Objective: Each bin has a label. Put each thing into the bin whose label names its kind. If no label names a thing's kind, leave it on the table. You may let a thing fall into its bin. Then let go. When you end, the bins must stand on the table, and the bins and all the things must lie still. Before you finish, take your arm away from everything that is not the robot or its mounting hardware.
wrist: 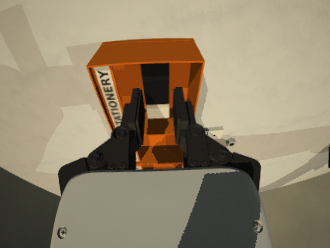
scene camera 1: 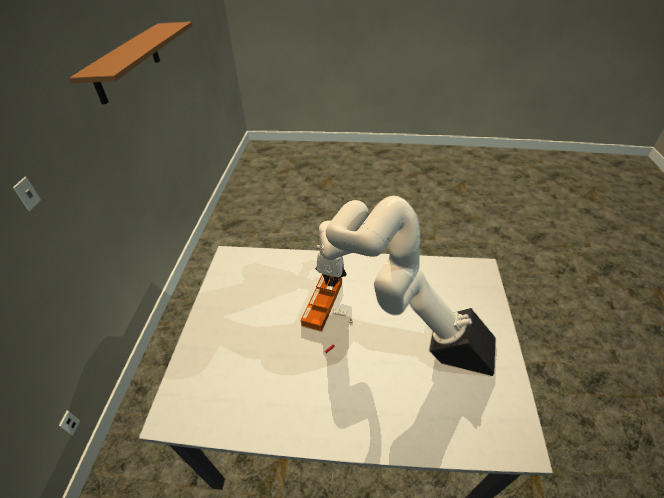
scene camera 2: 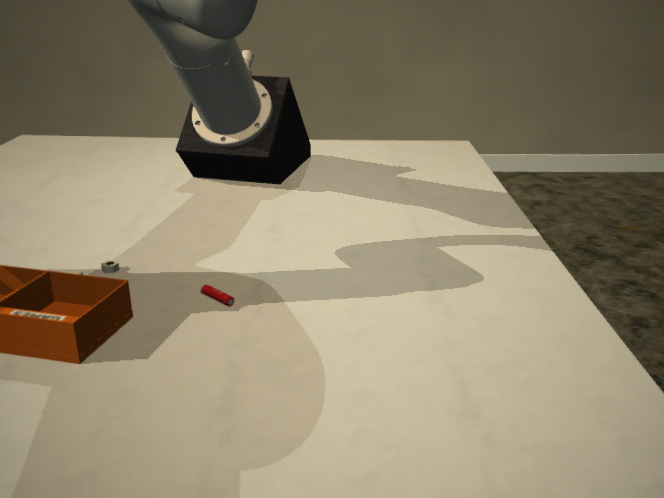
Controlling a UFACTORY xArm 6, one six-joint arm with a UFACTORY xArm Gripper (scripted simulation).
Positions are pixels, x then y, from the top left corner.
orange bin: wrist 186, 62; scene camera 1; scene camera 2
same spot on orange bin: [scene camera 2: 105, 308] = [scene camera 1: 311, 324]
